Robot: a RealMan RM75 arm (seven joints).
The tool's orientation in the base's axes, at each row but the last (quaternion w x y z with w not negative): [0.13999 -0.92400 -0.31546 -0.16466]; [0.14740 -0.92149 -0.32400 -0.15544]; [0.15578 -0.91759 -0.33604 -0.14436]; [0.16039 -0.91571 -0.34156 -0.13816]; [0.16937 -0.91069 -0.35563 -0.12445]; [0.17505 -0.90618 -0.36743 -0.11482]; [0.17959 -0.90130 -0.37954 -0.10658]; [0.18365 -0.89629 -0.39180 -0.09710]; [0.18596 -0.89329 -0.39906 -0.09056]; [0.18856 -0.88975 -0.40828 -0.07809]
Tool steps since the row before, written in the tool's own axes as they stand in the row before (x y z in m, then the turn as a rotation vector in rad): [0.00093 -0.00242 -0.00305 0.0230 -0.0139 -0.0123]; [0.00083 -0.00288 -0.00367 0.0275 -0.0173 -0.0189]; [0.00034 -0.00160 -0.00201 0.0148 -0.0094 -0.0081]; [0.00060 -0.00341 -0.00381 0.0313 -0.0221 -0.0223]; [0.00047 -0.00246 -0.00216 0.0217 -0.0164 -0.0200]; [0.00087 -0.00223 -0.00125 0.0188 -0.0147 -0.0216]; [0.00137 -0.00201 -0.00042 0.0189 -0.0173 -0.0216]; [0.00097 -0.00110 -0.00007 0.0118 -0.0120 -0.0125]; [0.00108 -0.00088 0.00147 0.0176 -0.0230 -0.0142]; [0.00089 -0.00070 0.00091 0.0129 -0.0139 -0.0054]
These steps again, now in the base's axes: [-0.00149 0.00124 0.00350 0.0058 0.0185 0.0223]; [-0.00194 0.00124 0.00414 0.0057 0.0210 0.0306]; [-0.00113 0.00059 0.00226 0.0033 0.0122 0.0146]; [-0.00239 0.00131 0.00437 0.0048 0.0253 0.0361]; [-0.00159 0.00112 0.00267 0.0021 0.0165 0.0294]; [-0.00106 0.00153 0.00195 0.0011 0.0129 0.0295]; [-0.00053 0.00202 0.00132 -0.0007 0.0147 0.0301]; [-0.00016 0.00131 0.00065 -0.0013 0.0103 0.0182]; [0.00008 0.00187 -0.00078 -0.0057 0.0203 0.0244]; [0.00004 0.00140 -0.00038 -0.0020 0.0151 0.0125]
